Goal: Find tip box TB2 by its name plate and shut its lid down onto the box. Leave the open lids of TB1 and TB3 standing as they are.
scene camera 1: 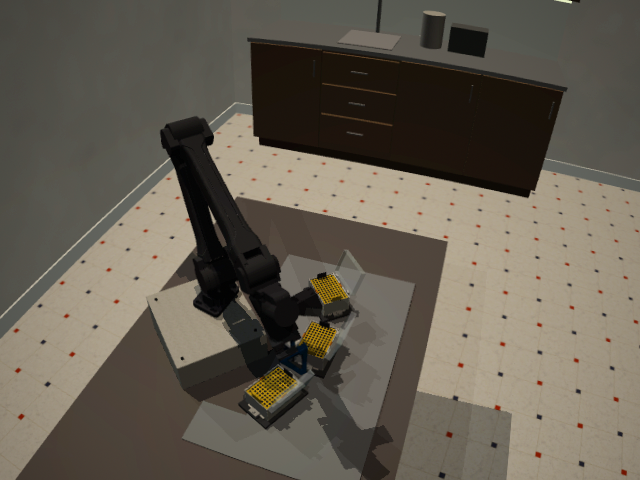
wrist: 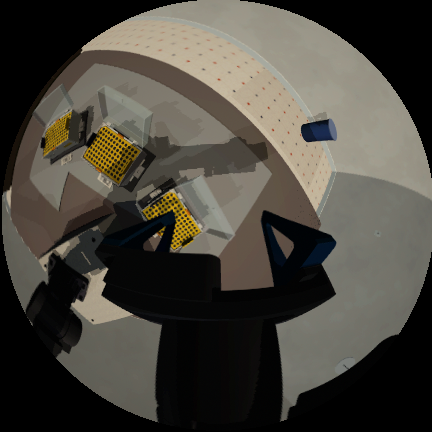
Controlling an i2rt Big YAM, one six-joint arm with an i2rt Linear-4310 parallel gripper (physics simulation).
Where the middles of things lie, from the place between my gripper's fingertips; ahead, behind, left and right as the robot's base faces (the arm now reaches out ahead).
Labels:
The yellow tip rack (scene camera 1: pixel 318 336) lies 4 cm behind my hand, 20 cm to the left of it and 14 cm below it.

